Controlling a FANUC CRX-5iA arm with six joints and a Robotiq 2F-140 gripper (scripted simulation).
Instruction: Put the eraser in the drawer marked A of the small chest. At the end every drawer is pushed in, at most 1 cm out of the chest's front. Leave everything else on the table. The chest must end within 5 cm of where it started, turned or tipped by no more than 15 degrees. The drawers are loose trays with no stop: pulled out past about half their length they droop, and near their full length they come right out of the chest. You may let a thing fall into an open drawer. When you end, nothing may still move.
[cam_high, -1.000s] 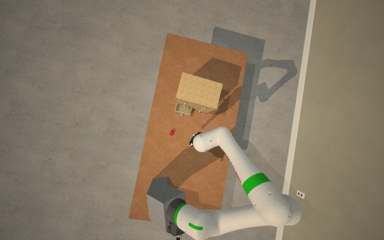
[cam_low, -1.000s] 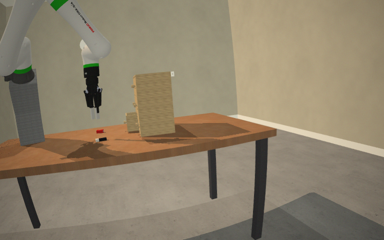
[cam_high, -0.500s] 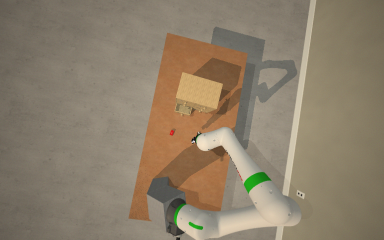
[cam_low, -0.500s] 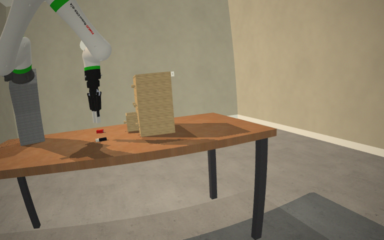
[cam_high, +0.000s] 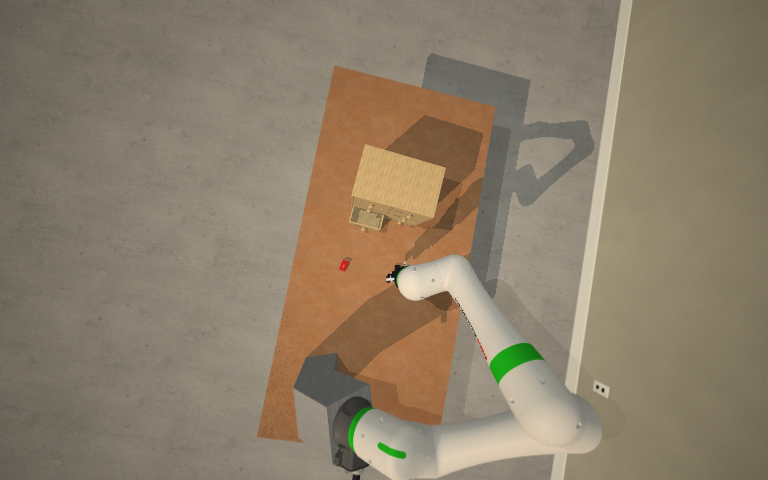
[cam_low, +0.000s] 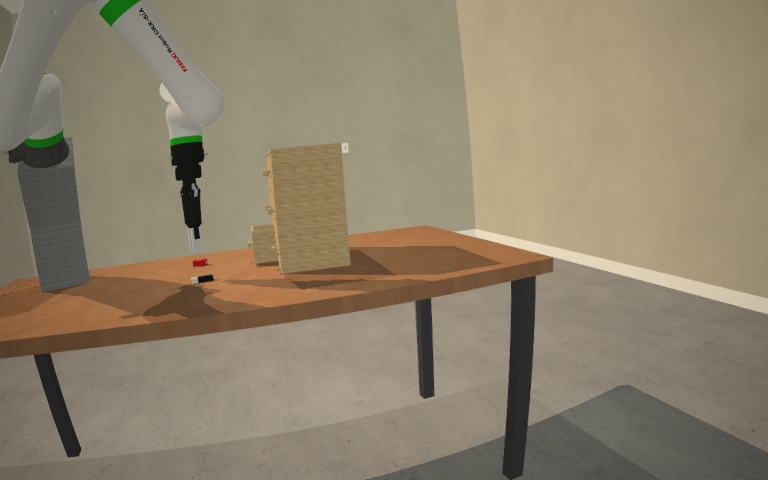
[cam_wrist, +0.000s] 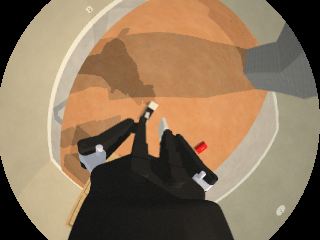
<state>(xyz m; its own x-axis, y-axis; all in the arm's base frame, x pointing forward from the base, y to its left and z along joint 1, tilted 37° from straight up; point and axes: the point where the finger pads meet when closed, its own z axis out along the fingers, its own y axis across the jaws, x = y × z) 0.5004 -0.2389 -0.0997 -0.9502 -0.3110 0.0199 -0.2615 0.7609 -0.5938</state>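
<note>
The eraser is 2 cm to the right of my hand and 11 cm below it. The rest, counted from my hand: red block 2 cm ahead, 23 cm to the left, 11 cm below.
</note>
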